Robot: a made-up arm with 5 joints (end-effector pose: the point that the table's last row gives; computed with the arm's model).
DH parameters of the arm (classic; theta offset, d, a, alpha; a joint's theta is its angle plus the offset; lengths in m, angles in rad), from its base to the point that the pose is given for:
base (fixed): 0 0.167 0 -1.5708
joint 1: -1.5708 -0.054 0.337 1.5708
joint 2: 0 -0.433 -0.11 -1.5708
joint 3: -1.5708 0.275 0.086 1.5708
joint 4: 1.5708 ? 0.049 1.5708
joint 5: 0 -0.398 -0.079 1.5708
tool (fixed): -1.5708 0.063 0 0
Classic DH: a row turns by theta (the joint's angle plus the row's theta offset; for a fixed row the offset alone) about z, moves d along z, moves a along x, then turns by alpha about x.
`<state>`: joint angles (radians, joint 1 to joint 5).
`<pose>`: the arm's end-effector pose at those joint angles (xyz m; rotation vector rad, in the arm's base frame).
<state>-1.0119 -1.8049 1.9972 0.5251 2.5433</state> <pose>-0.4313 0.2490 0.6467 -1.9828 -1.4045 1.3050</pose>
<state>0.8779 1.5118 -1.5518 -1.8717 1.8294</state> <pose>0.0772 -0.4562 -0.4025 0.3062 1.8540 -1.5913</pose>
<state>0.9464 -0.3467 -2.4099 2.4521 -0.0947</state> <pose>0.4881 0.1075 -0.4504 1.8696 -0.8337 -2.2302</pose>
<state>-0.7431 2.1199 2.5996 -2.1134 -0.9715</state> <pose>0.6138 -0.2616 0.3416 1.7490 0.0521 -0.4746</pose>
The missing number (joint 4, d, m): 0.121
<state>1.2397 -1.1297 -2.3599 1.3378 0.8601</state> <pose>0.3410 -0.0426 -0.1511 0.1786 -0.0878 -2.5397</pose>
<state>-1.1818 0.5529 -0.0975 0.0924 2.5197</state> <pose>0.3284 0.1687 0.8623 -2.4290 -0.0336 -1.8738</pose>
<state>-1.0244 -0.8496 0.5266 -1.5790 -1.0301</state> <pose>-0.4295 0.5583 0.7989 0.6433 0.2331 2.3517</pose>
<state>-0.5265 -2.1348 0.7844 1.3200 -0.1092</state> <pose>0.1631 0.1295 0.6222 1.2327 1.0816 0.2301</pose>
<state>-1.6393 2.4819 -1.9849 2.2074 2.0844</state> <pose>-0.6665 -0.1149 0.7154 0.4992 1.8540 2.3221</pose>
